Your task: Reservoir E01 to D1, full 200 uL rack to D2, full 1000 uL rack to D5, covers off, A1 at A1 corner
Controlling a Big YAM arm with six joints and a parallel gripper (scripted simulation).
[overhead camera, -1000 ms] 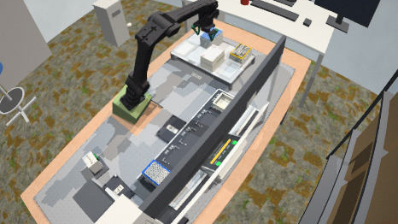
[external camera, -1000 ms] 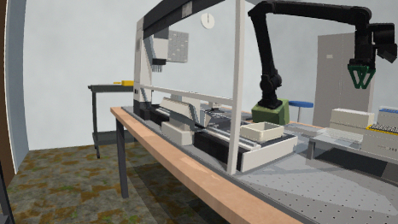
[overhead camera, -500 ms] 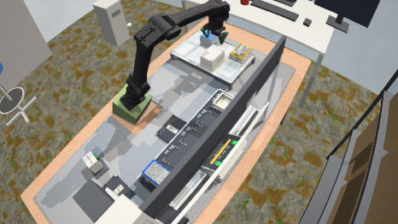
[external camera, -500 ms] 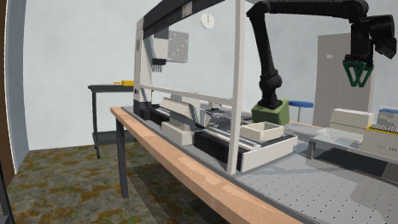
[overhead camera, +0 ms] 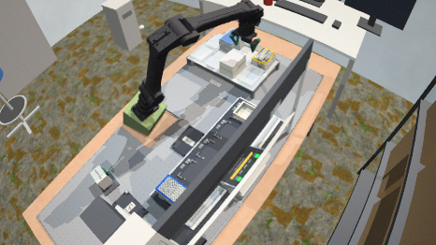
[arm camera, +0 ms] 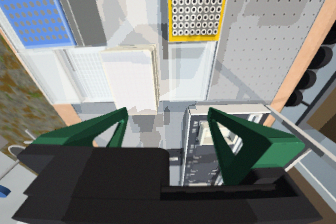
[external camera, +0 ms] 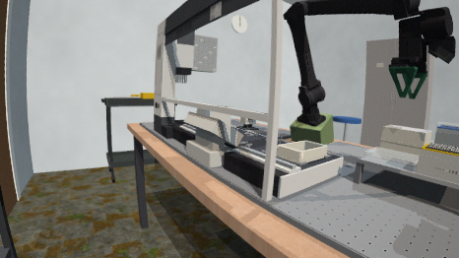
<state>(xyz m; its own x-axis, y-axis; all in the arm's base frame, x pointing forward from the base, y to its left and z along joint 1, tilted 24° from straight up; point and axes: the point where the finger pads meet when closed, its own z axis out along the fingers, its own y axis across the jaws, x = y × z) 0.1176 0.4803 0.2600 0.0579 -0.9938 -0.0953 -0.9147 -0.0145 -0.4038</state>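
My gripper is now 13 cm above the yellow tip rack, 12 cm to the right of it and 4 cm short of it. The rest, counted from my hand: shelf label 24 cm below, 11 cm to the right, 11 cm behind; then white sealed block 12 cm below, 7 cm behind, 1 cm to the right; then grey shelf 18 cm below, 12 cm behind, 5 cm to the left.
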